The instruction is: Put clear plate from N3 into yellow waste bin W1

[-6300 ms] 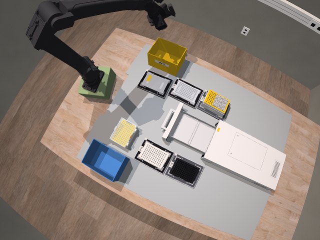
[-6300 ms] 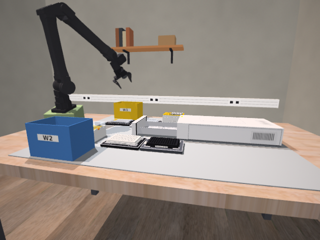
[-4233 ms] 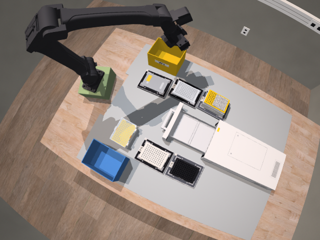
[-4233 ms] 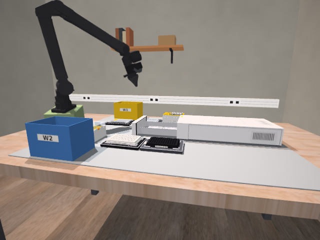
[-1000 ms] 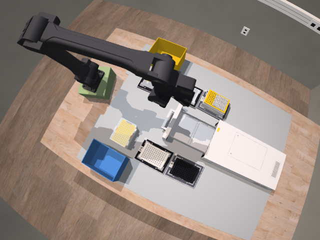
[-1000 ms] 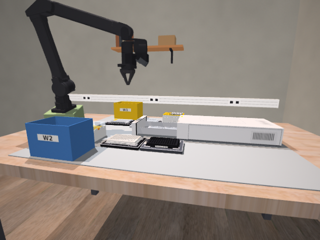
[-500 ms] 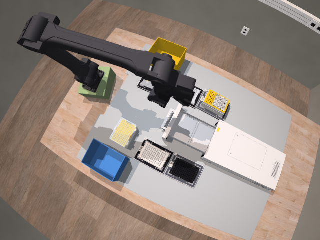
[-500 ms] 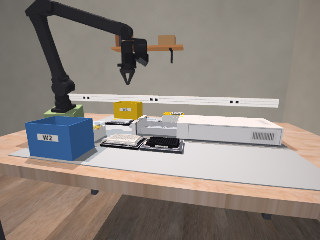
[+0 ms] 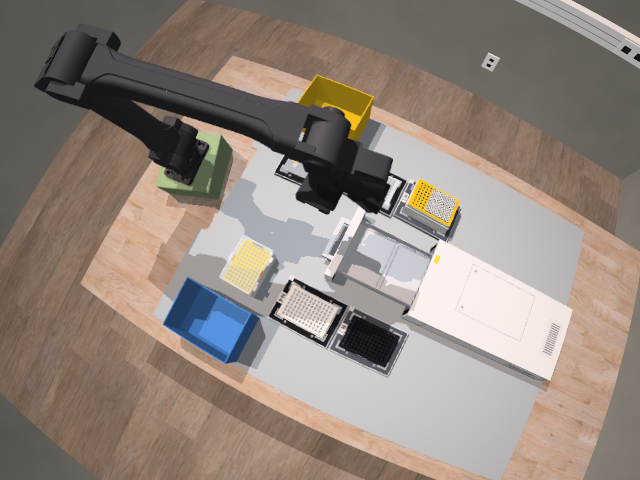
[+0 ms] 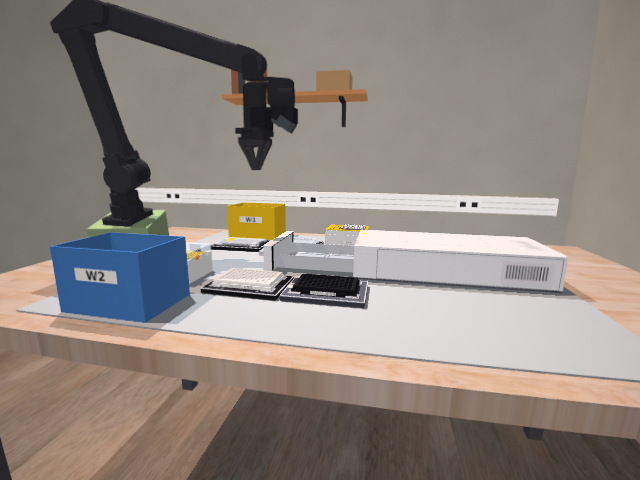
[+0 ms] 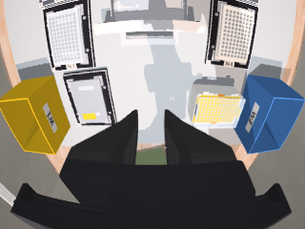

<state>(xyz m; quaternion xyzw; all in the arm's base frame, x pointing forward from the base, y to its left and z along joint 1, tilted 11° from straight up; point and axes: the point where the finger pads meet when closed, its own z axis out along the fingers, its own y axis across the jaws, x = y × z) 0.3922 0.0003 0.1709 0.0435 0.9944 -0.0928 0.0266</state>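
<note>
Now: the clear plate 7 cm ahead of my hand, 19 cm to the left of it and 24 cm below it. Round my hand: black work nest N3: 7 cm ahead, 19 cm to the left, 25 cm below; drawer: 16 cm ahead, 1 cm to the right, 22 cm below; white plate: 4 cm ahead, 19 cm to the right, 24 cm below.
</note>
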